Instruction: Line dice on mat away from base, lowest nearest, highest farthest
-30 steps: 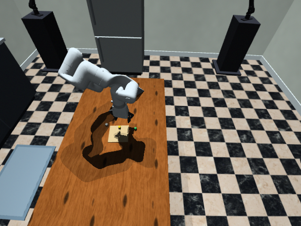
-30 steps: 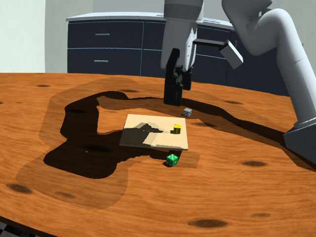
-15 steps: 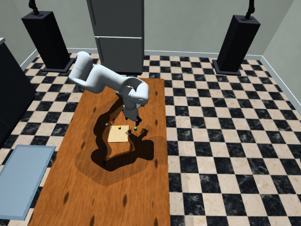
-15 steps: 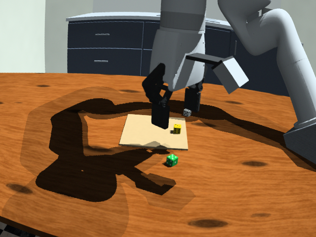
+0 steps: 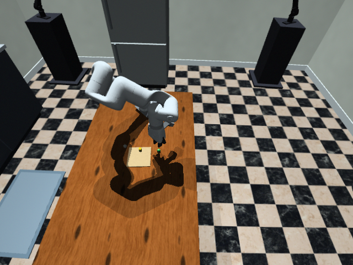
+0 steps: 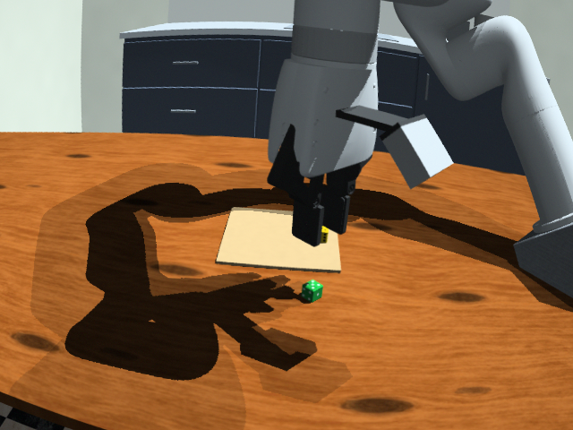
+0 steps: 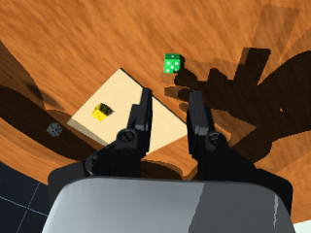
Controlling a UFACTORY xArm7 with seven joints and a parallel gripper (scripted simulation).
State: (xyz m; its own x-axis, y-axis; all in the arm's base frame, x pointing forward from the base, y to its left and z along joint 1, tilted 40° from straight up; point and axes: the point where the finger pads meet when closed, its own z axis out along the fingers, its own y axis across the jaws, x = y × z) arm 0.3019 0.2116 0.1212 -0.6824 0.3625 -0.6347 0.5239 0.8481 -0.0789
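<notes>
The green die lies 90 mm below my hand. The rest, counted from my hand: yellow die (120 mm to the right, 80 mm below); then white die (220 mm to the right, 90 mm below, 20 mm behind); then tan mat (110 mm to the right, 90 mm below, 50 mm ahead).
</notes>
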